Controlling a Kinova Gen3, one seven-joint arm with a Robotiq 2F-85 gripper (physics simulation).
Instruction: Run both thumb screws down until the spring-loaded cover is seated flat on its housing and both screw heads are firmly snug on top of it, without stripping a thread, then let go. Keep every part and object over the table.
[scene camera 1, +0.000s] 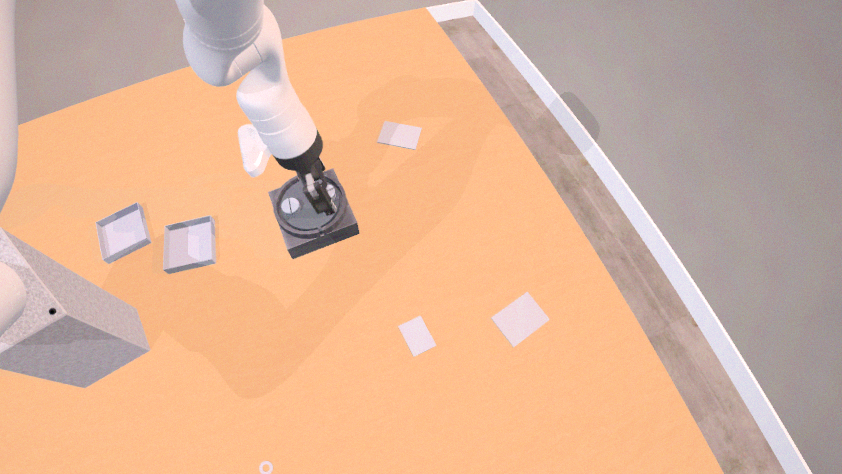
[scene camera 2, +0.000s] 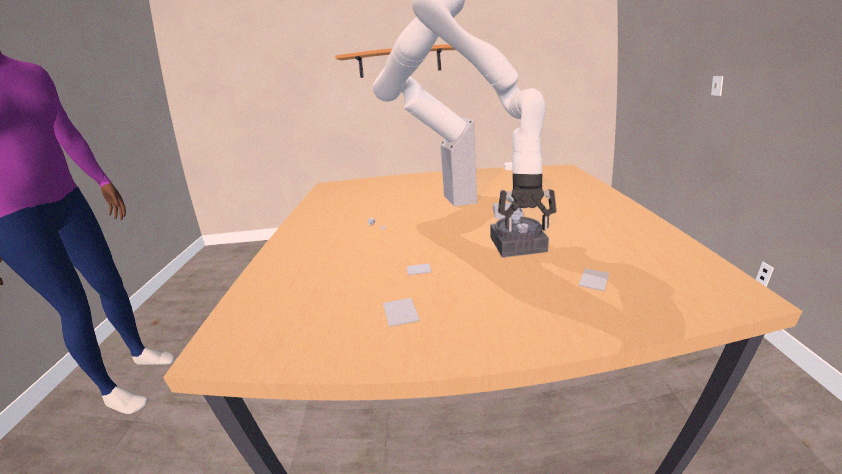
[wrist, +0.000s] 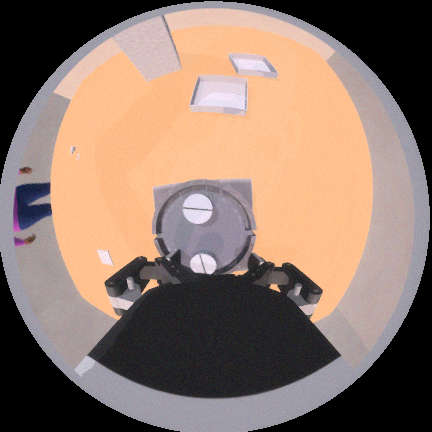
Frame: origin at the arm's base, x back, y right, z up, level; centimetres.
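Seen in the pictures: gripper, fingertip midpoint: (scene camera 1: 325, 190) (scene camera 2: 527, 230) (wrist: 214, 258); arm's base at its link origin: (scene camera 2: 457, 131).
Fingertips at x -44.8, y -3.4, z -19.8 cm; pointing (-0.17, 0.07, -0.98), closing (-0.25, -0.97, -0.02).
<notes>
Offsets run from my fingertips to a thing's middle. "*": to the spot under its first point.
The dark square housing {dy +0.8, dx +3.4, dz -2.4 cm} (scene camera 1: 324, 243) (scene camera 2: 524, 246) (wrist: 244, 187) stands on the table with a raised round rim. The grey round cover {dy +0.8, dx +3.4, dz -0.9 cm} (scene camera 1: 301, 221) (wrist: 175, 227) lies inside that rim; its seating height cannot be told. One slotted white screw head {* dy +0.3, dx +6.7, dz +1.4 cm} (scene camera 1: 289, 205) (wrist: 197, 209) is clear of the fingers. The other screw head {* dy +1.4, dx -0.5, dz +1.4 cm} (scene camera 1: 330, 190) (scene camera 2: 522, 227) (wrist: 203, 263) is between the spread fingers, partly hidden in scene camera 1. My gripper (scene camera 1: 325, 193) (scene camera 2: 527, 223) (wrist: 214, 258) is open, pointing down around this second screw, which sits left of the finger midline in the wrist view.
Two shallow trays {dy -16.3, dx +36.5, dz -4.2 cm} (scene camera 1: 123, 233) {dy -6.4, dx +25.5, dz -4.2 cm} (scene camera 1: 189, 244) (wrist: 253, 65) (wrist: 219, 95) lie beside the housing, towards the arm's grey base (scene camera 1: 88, 329) (scene camera 2: 459, 170). Flat pale plates {dy -7.7, dx -19.9, dz -5.0 cm} (scene camera 1: 399, 135) {dy +28.6, dx -0.3, dz -5.0 cm} (scene camera 1: 417, 336) {dy +35.6, dx -16.0, dz -5.0 cm} (scene camera 1: 520, 319) lie on the table. A small ring {dy +33.5, dx +29.1, dz -5.1 cm} (scene camera 1: 260, 467) lies farther off. A person (scene camera 2: 35, 141) stands beside the table.
</notes>
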